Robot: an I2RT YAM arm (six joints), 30 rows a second.
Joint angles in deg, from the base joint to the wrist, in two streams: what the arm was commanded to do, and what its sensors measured. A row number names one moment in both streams.
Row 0, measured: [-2.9, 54.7, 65.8, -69.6, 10.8, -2.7]
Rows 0 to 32, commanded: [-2.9, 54.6, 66.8, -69.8, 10.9, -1.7]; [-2.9, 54.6, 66.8, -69.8, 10.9, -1.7]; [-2.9, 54.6, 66.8, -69.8, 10.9, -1.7]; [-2.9, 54.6, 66.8, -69.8, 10.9, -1.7]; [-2.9, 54.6, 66.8, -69.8, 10.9, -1.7]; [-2.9, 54.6, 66.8, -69.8, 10.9, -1.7]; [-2.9, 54.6, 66.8, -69.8, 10.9, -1.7]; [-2.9, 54.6, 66.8, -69.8, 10.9, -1.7]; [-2.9, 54.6, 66.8, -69.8, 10.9, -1.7]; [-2.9, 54.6, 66.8, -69.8, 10.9, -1.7]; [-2.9, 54.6, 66.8, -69.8, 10.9, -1.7]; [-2.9, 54.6, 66.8, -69.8, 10.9, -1.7]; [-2.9, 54.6, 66.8, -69.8, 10.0, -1.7]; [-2.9, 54.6, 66.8, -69.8, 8.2, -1.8]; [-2.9, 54.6, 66.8, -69.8, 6.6, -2.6]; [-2.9, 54.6, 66.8, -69.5, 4.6, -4.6]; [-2.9, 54.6, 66.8, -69.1, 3.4, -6.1]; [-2.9, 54.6, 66.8, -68.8, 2.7, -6.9]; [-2.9, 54.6, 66.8, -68.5, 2.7, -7.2]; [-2.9, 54.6, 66.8, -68.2, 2.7, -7.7]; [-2.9, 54.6, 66.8, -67.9, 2.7, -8.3]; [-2.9, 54.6, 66.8, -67.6, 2.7, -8.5]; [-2.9, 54.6, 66.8, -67.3, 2.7, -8.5]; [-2.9, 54.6, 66.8, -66.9, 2.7, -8.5]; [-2.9, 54.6, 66.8, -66.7, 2.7, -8.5]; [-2.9, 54.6, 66.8, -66.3, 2.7, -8.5]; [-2.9, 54.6, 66.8, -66.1, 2.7, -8.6]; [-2.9, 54.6, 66.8, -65.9, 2.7, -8.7]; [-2.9, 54.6, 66.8, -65.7, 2.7, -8.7]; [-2.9, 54.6, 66.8, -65.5, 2.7, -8.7]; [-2.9, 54.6, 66.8, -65.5, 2.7, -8.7]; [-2.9, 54.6, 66.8, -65.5, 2.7, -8.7]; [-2.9, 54.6, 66.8, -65.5, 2.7, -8.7]
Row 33, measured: [-2.9, 54.7, 65.8, -65.6, 3.8, -7.9]
